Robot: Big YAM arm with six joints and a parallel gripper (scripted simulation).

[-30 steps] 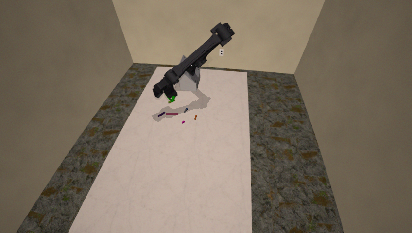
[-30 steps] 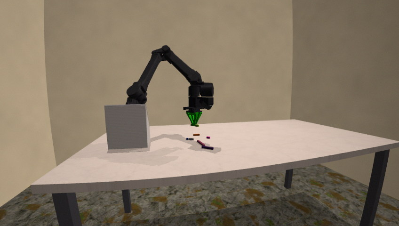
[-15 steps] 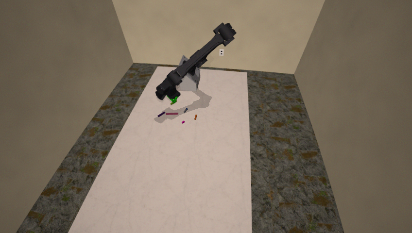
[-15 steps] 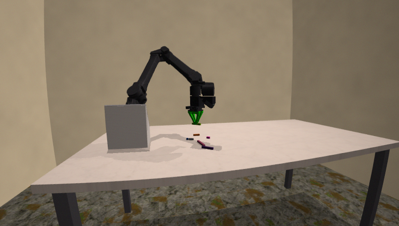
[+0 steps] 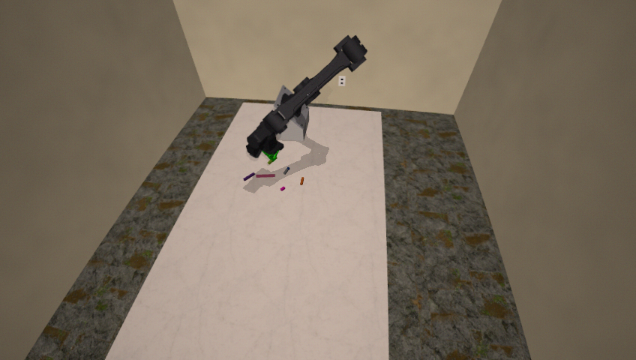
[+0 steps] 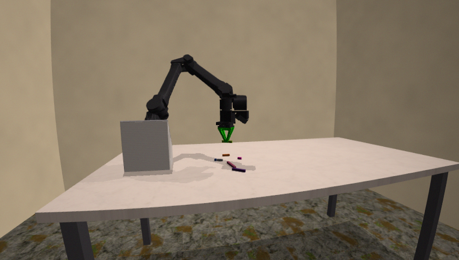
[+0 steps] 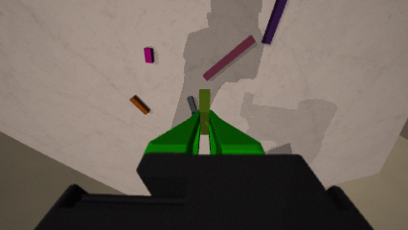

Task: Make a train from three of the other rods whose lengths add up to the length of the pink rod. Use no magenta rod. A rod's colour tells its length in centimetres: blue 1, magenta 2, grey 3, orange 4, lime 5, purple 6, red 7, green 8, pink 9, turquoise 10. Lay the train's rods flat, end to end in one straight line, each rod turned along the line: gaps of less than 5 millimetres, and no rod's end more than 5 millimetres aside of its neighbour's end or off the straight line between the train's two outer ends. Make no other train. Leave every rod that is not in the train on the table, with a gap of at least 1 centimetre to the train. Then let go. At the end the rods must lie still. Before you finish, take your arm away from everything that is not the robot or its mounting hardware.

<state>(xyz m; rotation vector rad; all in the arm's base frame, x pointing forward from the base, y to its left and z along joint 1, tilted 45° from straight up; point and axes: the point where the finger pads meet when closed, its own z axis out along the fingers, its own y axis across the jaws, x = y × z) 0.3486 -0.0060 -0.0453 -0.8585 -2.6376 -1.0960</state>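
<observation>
My hand is 11 cm above the grey rod, 4 cm to the right of it and 2 cm past it. From my hand the other things lie so: pink rod: 11 cm below, 5 cm to the right, 1 cm ahead; blue rod: 11 cm below, 5 cm to the left, 4 cm behind; lime rod: right at my hand.
</observation>
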